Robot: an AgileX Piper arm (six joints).
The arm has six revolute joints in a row. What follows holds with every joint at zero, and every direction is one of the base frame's. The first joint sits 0.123 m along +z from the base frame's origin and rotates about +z. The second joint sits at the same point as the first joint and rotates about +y. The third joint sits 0.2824 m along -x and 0.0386 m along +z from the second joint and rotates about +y. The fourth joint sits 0.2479 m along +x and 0.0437 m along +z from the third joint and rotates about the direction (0.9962, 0, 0.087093). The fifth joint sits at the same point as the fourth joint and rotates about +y. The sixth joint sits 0.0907 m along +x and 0.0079 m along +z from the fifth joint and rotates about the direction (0.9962, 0, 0.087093). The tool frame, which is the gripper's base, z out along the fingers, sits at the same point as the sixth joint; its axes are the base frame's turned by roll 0, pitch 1.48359 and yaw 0 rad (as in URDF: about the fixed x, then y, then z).
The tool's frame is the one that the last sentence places.
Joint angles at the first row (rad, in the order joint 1, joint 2, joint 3, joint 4, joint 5, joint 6):
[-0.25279 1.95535 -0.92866 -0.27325 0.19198 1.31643]
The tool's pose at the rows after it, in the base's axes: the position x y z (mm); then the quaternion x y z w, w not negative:
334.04 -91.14 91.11 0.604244 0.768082 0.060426 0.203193
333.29 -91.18 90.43 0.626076 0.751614 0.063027 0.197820
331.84 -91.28 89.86 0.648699 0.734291 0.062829 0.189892
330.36 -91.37 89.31 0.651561 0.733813 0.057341 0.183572
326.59 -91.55 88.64 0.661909 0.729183 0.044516 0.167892
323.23 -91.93 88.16 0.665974 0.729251 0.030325 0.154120
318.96 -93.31 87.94 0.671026 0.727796 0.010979 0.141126
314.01 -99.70 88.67 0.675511 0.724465 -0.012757 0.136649
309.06 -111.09 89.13 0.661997 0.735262 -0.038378 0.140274
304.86 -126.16 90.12 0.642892 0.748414 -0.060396 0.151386
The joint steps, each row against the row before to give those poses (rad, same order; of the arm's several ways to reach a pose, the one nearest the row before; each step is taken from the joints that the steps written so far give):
[0.00001 0.02259 -0.00078 -0.00002 0.00020 0.02130]
[-0.00002 0.00113 -0.00001 -0.00090 0.00853 0.05609]
[0.00001 0.00001 0.00001 -0.00271 0.01707 0.05929]
[0.00000 0.00000 0.00000 -0.00167 0.01736 0.00515]
[0.00000 -0.00186 0.00003 -0.00185 0.04442 0.01998]
[0.00000 -0.00109 -0.00113 -0.00676 0.04235 0.00857]
[-0.00093 -0.00201 -0.00001 -0.02944 0.04815 0.03074]
[-0.01268 -0.00356 0.00094 -0.06378 0.04098 0.05085]
[-0.02680 -0.00103 0.00170 -0.08188 0.02137 0.00802]
[-0.03808 -0.00001 0.00001 -0.09252 0.00076 -0.00313]

